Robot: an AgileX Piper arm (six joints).
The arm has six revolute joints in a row. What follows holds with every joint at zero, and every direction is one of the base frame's.
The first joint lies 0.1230 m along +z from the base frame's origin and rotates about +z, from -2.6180 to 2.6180 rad.
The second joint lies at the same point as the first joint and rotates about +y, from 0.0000 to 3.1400 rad.
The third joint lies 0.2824 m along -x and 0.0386 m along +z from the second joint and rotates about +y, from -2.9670 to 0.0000 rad.
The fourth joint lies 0.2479 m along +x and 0.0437 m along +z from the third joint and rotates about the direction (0.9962, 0, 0.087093), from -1.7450 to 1.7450 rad.
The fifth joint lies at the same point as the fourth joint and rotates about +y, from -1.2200 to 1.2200 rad.
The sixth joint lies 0.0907 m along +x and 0.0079 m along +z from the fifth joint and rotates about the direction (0.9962, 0, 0.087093), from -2.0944 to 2.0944 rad.
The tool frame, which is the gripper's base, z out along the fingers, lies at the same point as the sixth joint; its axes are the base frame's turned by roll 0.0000, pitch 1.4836 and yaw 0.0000 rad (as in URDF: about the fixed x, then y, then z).
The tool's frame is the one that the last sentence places.
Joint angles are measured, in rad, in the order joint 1, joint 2, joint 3, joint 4, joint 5, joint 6. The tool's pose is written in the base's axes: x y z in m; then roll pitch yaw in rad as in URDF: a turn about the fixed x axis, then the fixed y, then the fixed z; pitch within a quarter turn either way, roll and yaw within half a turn. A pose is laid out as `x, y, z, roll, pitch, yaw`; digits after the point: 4 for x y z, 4 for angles.
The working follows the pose.
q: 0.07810, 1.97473, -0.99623, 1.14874, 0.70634, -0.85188
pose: 0.3406, 0.0807, 0.1171, 2.4644, 0.2299, 3.0663
Where each joint sits with the arm in this pose, in the base's axes (m; each line is computed from the numbers above, not from the rounded line before):
joint 1: 0.0000 0.0000 0.1230
joint 2: 0.0000 0.0000 0.1230
joint 3: 0.1460 0.0114 0.3675
joint 4: 0.3202 0.0251 0.1862
joint 5: 0.3202 0.0251 0.1862
joint 6: 0.3406 0.0807 0.1171
the tool: 0.3406 0.0807 0.1171

